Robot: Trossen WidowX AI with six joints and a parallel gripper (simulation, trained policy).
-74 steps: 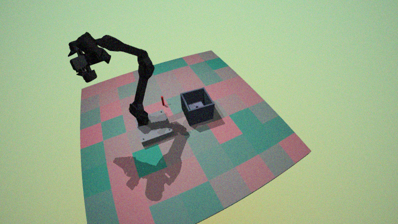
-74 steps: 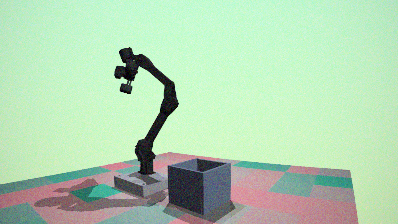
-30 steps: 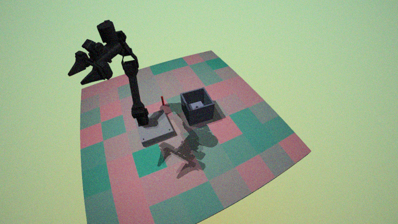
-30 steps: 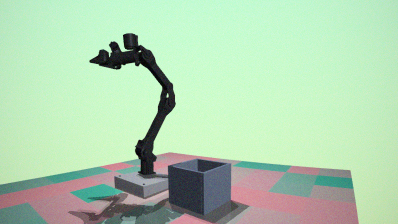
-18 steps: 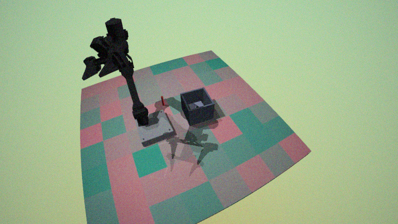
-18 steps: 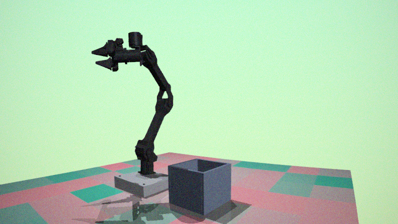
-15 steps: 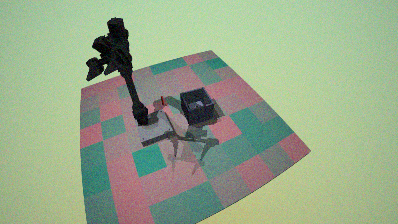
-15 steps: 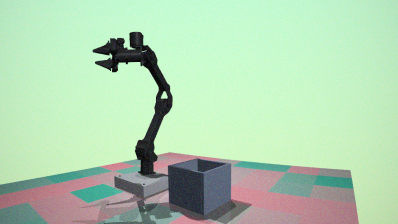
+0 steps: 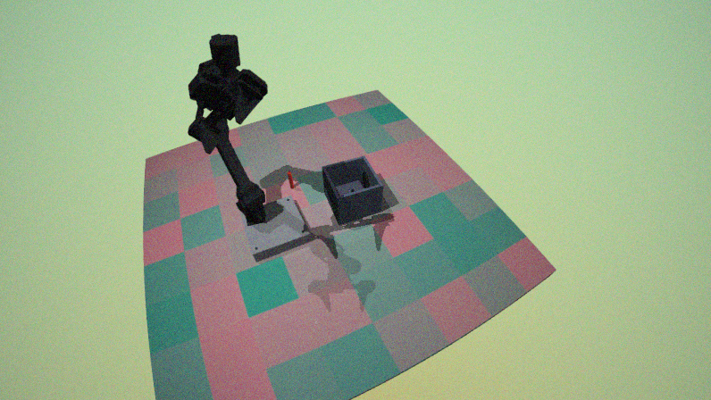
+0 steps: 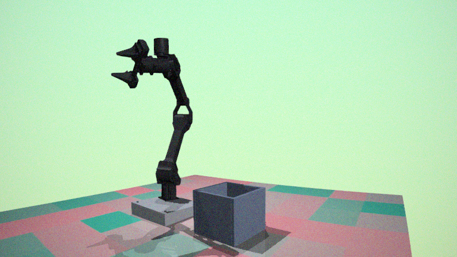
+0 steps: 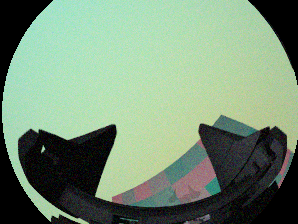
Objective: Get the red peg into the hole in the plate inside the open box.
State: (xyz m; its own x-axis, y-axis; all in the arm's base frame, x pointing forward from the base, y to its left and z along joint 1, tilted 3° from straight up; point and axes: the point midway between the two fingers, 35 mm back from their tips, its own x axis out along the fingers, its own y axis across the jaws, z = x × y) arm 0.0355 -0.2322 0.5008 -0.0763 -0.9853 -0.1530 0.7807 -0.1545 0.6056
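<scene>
Now: gripper tip 110 mm short of the red peg, 380 mm to the right of it and 510 mm above it.
</scene>
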